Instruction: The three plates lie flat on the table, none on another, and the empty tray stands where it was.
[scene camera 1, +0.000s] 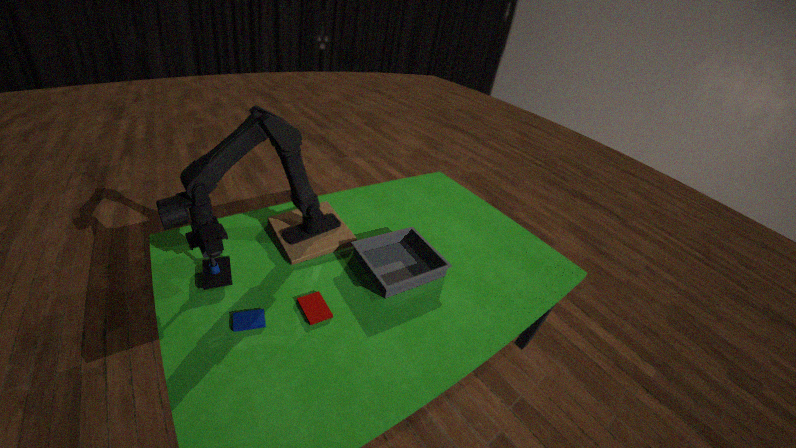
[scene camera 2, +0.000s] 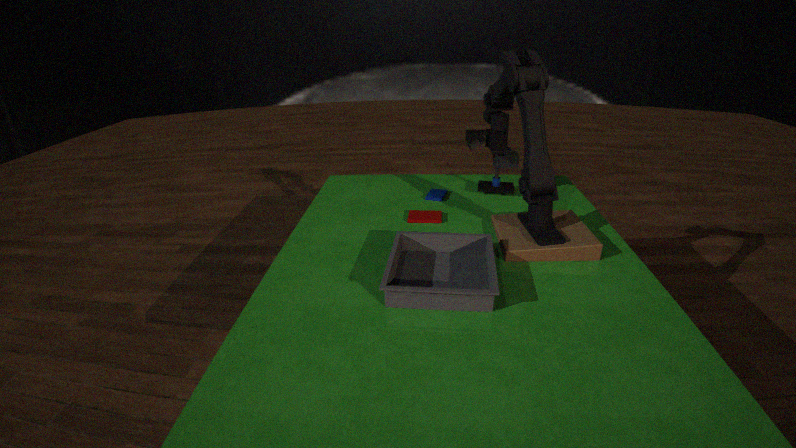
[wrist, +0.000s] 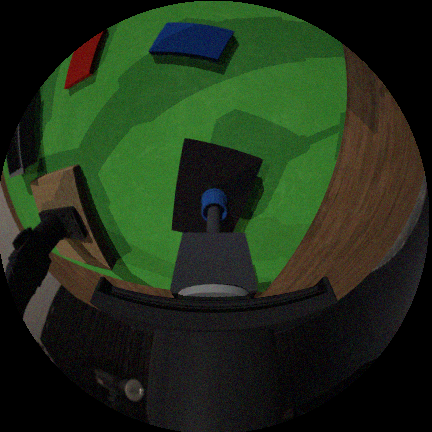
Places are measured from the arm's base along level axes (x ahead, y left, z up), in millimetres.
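Pixels of known places: hand at its tool point: (scene camera 1: 215, 273) (scene camera 2: 495, 188) (wrist: 213, 195); arm's base at its link origin: (scene camera 1: 312, 229) (scene camera 2: 539, 228) (wrist: 58, 222).
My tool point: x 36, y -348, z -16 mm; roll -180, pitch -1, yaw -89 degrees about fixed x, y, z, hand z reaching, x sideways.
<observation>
Ahead of a thing's pixels: the offset from my tool point to its top centre. Level surfaces: height alone.
My suction cup (scene camera 1: 214, 268) (scene camera 2: 495, 181) (wrist: 214, 198) sits on the middle of a black plate @(1 mm ahead, 4 mm left, 11 mm up) (scene camera 1: 223, 279) (scene camera 2: 505, 189) (wrist: 225, 165) and holds it flat, low over the green mat near the mat's left edge. I cannot tell whether the plate touches the mat. A blue plate @(203 mm ahead, 27 mm left, 3 mm down) (scene camera 1: 248, 319) (scene camera 2: 436, 194) (wrist: 191, 40) and a red plate @(253 mm ahead, 196 mm left, 3 mm down) (scene camera 1: 314, 307) (scene camera 2: 425, 216) (wrist: 83, 60) lie flat on the mat, apart from each other and from the black one. The grey tray @(240 mm ahead, 515 mm left, 38 mm up) (scene camera 1: 414, 283) (scene camera 2: 439, 300) stands empty to the right of the arm's base.
The arm stands on a wooden block (scene camera 1: 306, 252) (scene camera 2: 578, 246) (wrist: 56, 185) between the black plate and the tray. The green mat @(13 mm down) (scene camera 1: 473, 244) (scene camera 2: 389, 367) covers the table; the brown wooden floor (scene camera 1: 82, 278) lies beyond its left edge.
</observation>
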